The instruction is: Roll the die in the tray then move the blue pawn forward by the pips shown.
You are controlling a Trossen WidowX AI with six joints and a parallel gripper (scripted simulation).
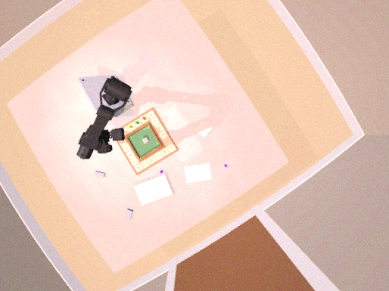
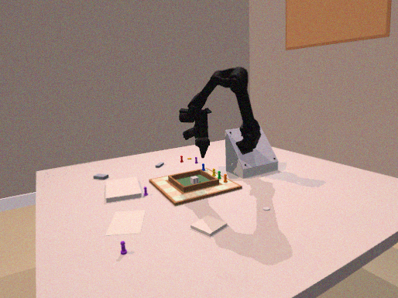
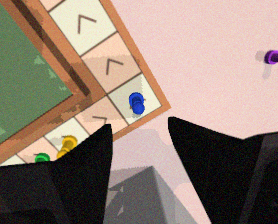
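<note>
Right now the blue pawn is 50 mm below my gripper tip. The rest, counted from my gripper tip: yellow pawn: 90 mm to the left, 50 mm below; green pawn: 10 mm ahead, 130 mm to the left, 50 mm below; green tray: 120 mm ahead, 100 mm to the left, 70 mm below.
</note>
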